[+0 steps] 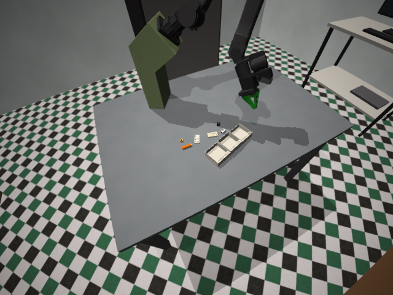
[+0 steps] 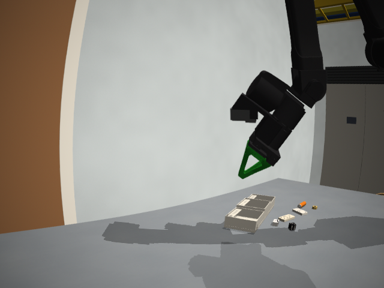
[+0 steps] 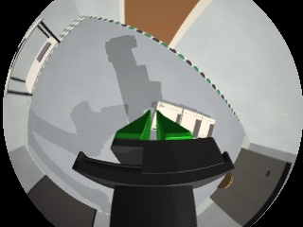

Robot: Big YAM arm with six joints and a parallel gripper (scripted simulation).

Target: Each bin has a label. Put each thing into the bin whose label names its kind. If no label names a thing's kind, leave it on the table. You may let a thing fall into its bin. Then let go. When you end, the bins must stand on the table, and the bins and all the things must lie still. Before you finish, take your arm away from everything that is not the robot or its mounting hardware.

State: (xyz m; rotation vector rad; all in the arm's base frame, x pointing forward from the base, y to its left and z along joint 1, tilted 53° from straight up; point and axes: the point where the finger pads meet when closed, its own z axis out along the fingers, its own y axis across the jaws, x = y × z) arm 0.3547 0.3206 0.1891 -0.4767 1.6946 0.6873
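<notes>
Right now my hand is 90 mm short of the three joined white bins, 130 mm to the left of it and 130 mm above it. From my hand the other things lie so: orange battery (70 mm ahead, 330 mm to the right, 140 mm below); black die (50 mm behind, 150 mm to the right, 140 mm below); brass nut (20 mm ahead, 360 mm to the right, 150 mm below).
</notes>
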